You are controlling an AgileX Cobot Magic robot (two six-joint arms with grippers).
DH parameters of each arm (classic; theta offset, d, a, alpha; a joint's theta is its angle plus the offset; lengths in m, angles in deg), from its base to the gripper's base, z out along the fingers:
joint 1: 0 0.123 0 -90
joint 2: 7.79 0 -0.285 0
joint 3: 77.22 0 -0.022 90
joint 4: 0 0.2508 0 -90
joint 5: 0 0 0.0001 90
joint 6: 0 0.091 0 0
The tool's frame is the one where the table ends.
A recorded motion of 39 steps. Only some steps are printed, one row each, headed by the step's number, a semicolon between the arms.
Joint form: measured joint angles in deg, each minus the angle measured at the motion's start. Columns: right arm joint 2, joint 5, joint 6, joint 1, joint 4, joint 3; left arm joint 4, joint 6, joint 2, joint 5, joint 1, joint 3.
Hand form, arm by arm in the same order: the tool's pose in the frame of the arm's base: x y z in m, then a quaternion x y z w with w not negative. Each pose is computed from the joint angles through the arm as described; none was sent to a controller.
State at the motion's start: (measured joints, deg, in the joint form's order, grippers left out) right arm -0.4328 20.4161 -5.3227 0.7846 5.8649 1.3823; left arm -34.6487 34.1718 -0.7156 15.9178 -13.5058 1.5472
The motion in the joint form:
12: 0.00 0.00 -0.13 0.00 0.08 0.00; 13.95 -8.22 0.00 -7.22 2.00 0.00
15: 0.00 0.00 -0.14 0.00 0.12 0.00; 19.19 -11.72 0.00 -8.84 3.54 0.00
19: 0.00 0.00 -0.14 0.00 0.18 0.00; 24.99 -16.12 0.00 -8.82 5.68 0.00
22: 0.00 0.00 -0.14 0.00 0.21 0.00; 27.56 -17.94 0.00 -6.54 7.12 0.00
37: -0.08 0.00 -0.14 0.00 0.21 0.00; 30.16 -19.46 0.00 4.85 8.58 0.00
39: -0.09 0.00 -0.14 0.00 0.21 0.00; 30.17 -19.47 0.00 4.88 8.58 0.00
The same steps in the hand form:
12: 0.0532 0.0040 0.1735 -0.01547 0.79987 0.01920 0.59967; 0.0542 -0.0160 0.1918 0.12594 0.72031 -0.05541 0.67987
15: 0.0532 0.0040 0.1735 -0.01535 0.79986 0.01944 0.59967; 0.0552 -0.0128 0.1939 0.11856 0.71357 -0.02911 0.68986
19: 0.0532 0.0041 0.1735 -0.01507 0.79986 0.01988 0.59967; 0.0558 -0.0096 0.1936 0.10971 0.71605 -0.00366 0.68936
22: 0.0532 0.0041 0.1735 -0.01492 0.79985 0.02010 0.59967; 0.0558 -0.0081 0.1900 0.10704 0.73035 0.00936 0.67457
37: 0.0531 0.0041 0.1736 -0.01493 0.79944 0.02009 0.60023; 0.0525 -0.0071 0.1722 0.11588 0.79307 0.01804 0.59774
39: 0.0531 0.0041 0.1736 -0.01493 0.79938 0.02009 0.60030; 0.0525 -0.0071 0.1722 0.11589 0.79322 0.01803 0.59753

